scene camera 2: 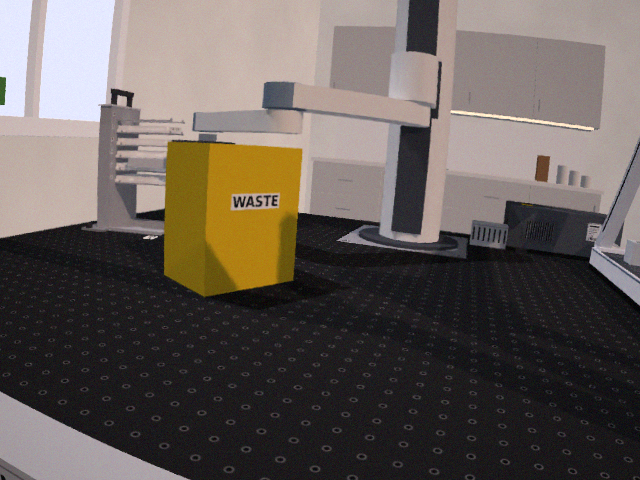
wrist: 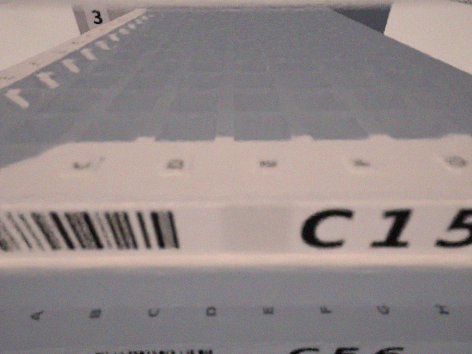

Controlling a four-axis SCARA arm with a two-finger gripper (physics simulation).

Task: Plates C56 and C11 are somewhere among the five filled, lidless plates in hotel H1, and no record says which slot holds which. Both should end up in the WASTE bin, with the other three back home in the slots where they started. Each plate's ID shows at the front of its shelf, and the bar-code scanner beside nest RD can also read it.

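Frame: origin at the arm's base, x ahead, y left, z up, level; centimetres.
Seen in the pictures: gripper, fingertip midpoint: [scene camera 2: 140,161]; arm's base, link origin: [scene camera 2: 408,244].
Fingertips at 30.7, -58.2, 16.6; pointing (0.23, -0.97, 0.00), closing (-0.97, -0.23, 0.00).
Pixels of each thing's middle, then the offset from my fingertips to it, as dx, dy, dz. "spot": a spot on its surface instead.
- yellow WASTE bin, body centre: [scene camera 2: 230,212] +24.1, +38.2, -5.3
- hotel H1, body centre: [scene camera 2: 133,159] +1.3, -0.8, +0.5
- plate C56, body centre: [wrist: 235,154] [scene camera 2: 148,166] -0.5, +2.2, -1.1
- black handle, surface spot: [scene camera 2: 122,93] spot: +2.4, -4.6, +15.6
- small slotted grey rack, surface spot: [scene camera 2: 488,234] spot: -35.2, +78.2, -12.1
- dark box, surface spot: [scene camera 2: 555,229] spot: -34.1, +95.3, -8.4
The yellow WASTE bin [scene camera 2: 250,237] stands in front of hotel H1 [scene camera 2: 107,170], which holds a stack of plates. In the wrist view, white plate C15 [wrist: 260,230] fills the middle at the level marked 3. The top of plate C56 [wrist: 240,322] shows just below it, with its ID cut off by the lower edge. My gripper [scene camera 2: 147,164] reaches into the hotel at the level under C15, with its grey finger along the side of C56, and is shut on that plate. The bin hides the gripper's body. The ID of C11 is not readable here.
The arm's forearm [scene camera 2: 242,121] extends over the bin from the column [scene camera 2: 410,180]. A black handle [scene camera 2: 122,93] tops the hotel. A small slotted grey rack [scene camera 2: 488,234] and a dark box [scene camera 2: 555,229] stand at the back right. A light-framed device [scene camera 2: 615,273] is at the right edge.
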